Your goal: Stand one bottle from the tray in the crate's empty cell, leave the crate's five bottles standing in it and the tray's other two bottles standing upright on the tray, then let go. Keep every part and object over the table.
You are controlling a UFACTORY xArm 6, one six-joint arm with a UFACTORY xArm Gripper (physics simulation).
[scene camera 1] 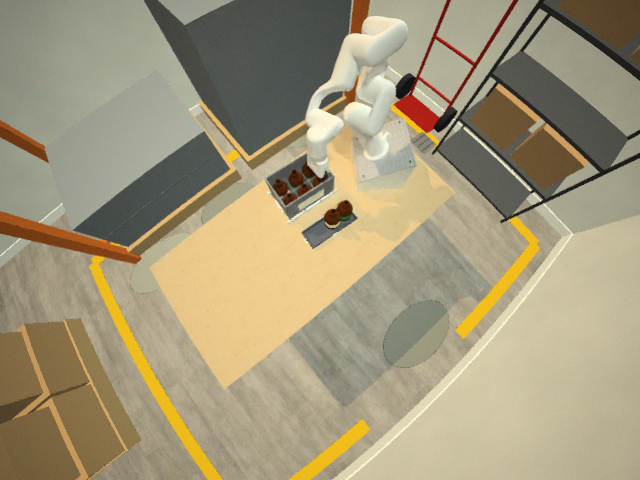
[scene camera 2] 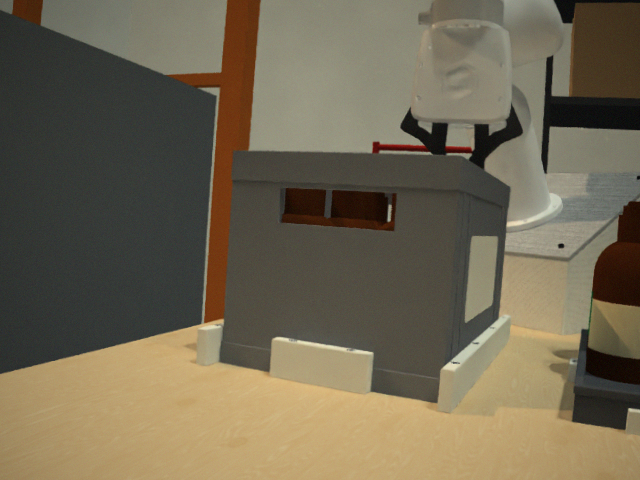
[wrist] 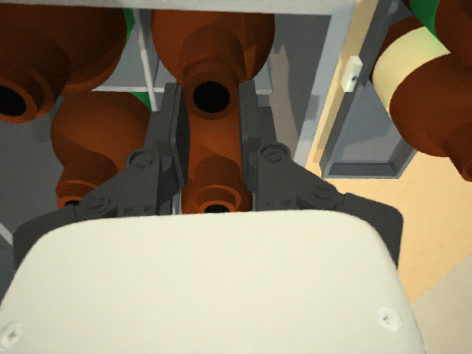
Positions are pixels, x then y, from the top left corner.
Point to a green-labelled bottle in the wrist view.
92, 134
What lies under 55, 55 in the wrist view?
A green-labelled bottle.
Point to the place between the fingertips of my gripper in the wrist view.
At 212, 106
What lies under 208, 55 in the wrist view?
A green-labelled bottle.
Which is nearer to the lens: the green-labelled bottle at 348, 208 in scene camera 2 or the cream-labelled bottle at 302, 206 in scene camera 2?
The cream-labelled bottle.
